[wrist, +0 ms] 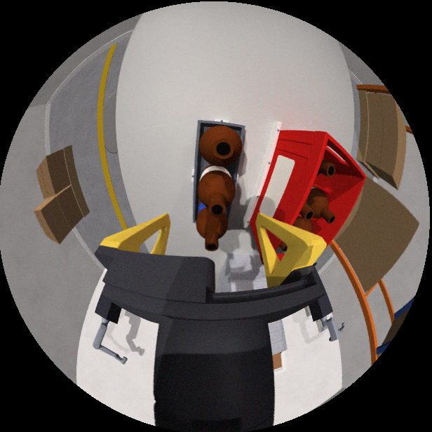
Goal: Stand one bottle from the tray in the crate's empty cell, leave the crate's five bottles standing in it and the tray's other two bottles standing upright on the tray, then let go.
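Three brown bottles stand in a row on the dark tray (196, 167): the far bottle (212, 140), the middle bottle (215, 190) with a white band, and the near bottle (210, 225) with some blue beside it. The red crate (300, 145) is to their right. Brown bottles show inside it, among them one at the back (328, 169) and one in the middle (318, 199); the finger and crate wall partly hide others. I cannot tell which cell is empty. My gripper (212, 217) is open and empty, its yellow fingers on either side of the near bottle in the picture, apparently above it.
A white strip (274, 145) runs along the crate's left side. Cardboard boxes (61, 195) lie beyond the table at the left, and more boxes (382, 135) stand at the right by an orange frame (358, 295). A yellow line (101, 125) marks the floor.
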